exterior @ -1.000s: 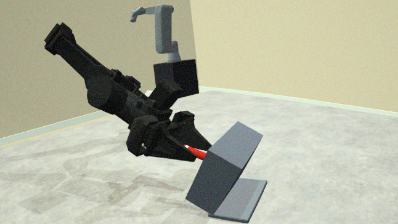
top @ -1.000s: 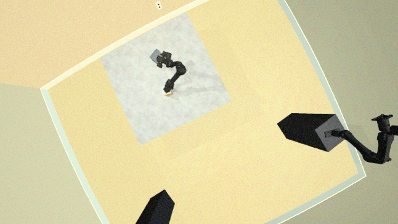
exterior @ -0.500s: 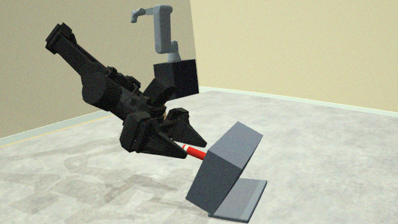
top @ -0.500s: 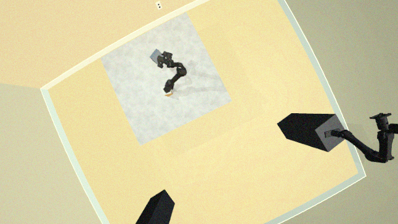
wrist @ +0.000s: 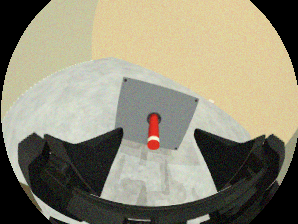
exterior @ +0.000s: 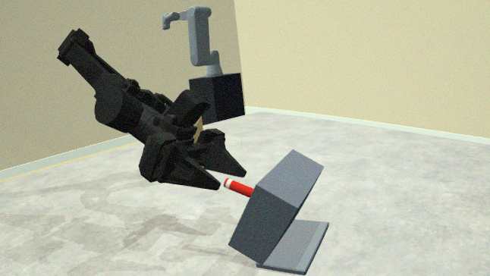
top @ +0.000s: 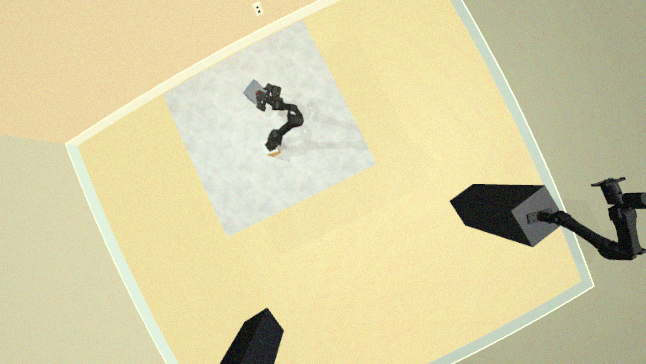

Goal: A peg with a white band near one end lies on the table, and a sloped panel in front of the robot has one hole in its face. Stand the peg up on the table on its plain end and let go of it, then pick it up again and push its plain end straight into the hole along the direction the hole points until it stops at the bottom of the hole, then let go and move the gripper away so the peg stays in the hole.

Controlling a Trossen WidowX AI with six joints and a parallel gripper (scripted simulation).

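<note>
The red peg is 1 cm to the left of my gripper tip and 1 cm below it. Also, from my gripper tip: flat base plate (8 cm ahead, 3 cm to the left, 10 cm below); then grey sloped panel (6 cm ahead, 2 cm to the left, 4 cm below).
</note>
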